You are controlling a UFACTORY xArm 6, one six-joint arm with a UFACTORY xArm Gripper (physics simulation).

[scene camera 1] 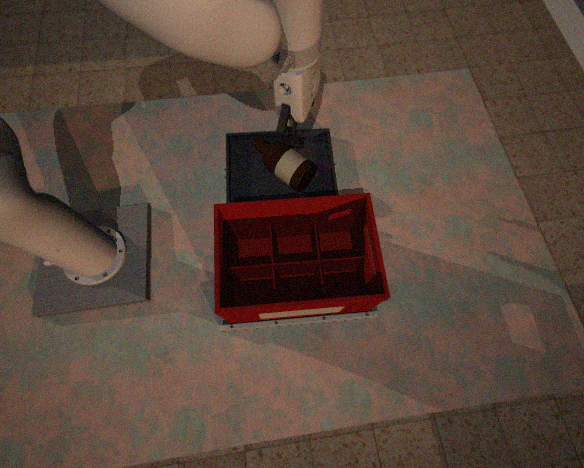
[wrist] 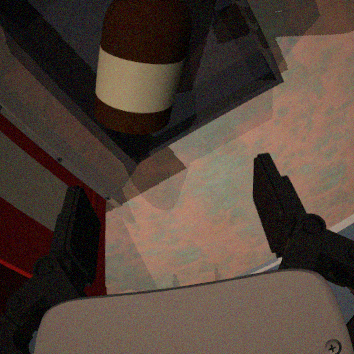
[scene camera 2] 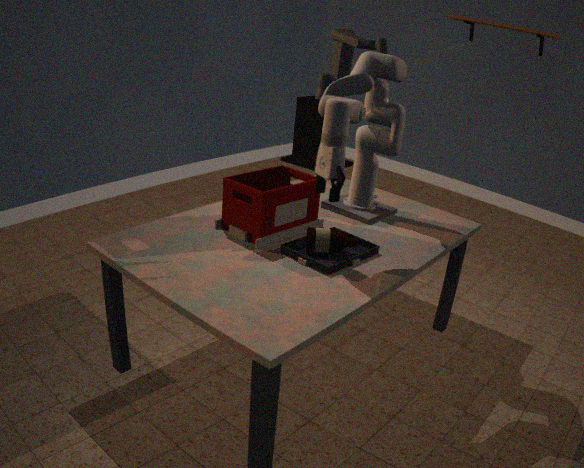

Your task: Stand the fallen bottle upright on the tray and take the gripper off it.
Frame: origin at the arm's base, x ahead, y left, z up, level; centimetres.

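Where they show: gripper, fingertip midpoint: (scene camera 1: 298,122) (wrist: 170,190) (scene camera 2: 326,197); arm's base, origin of the base link: (scene camera 1: 96,255) (scene camera 2: 359,204).
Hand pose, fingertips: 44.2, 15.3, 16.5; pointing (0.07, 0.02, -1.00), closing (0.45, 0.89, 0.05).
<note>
Each offset is from my fingertips to the top centre of the thing, as dx, dy, dz. Level surfaces: height alone.
The brown bottle @[-3.2, +1.8, -10.6] (scene camera 1: 292,167) (scene camera 2: 322,241) (wrist: 140,86) with a cream label lies on its side on the dark tray (scene camera 1: 242,177) (scene camera 2: 361,246) (wrist: 222,92). In scene camera 1 its neck points to the upper left and its base to the lower right, towards the crate. My gripper (scene camera 1: 289,134) (scene camera 2: 327,194) (wrist: 170,190) is open and empty, above the tray's far edge in scene camera 1. In the wrist view the bottle's base is ahead of the spread fingertips, apart from them; its neck is out of that view.
A red crate @[-3.5, -24.3, -1.0] (scene camera 1: 295,206) (scene camera 2: 243,212) (wrist: 25,242) with several compartments stands close beside the tray, its walls much higher than the tray's rim. The arm's grey base plate (scene camera 1: 135,270) (scene camera 2: 367,215) is on the table @[dz -18.5] (scene camera 1: 450,350) (scene camera 2: 225,295). A dark stand (scene camera 2: 305,130) is behind the table.
</note>
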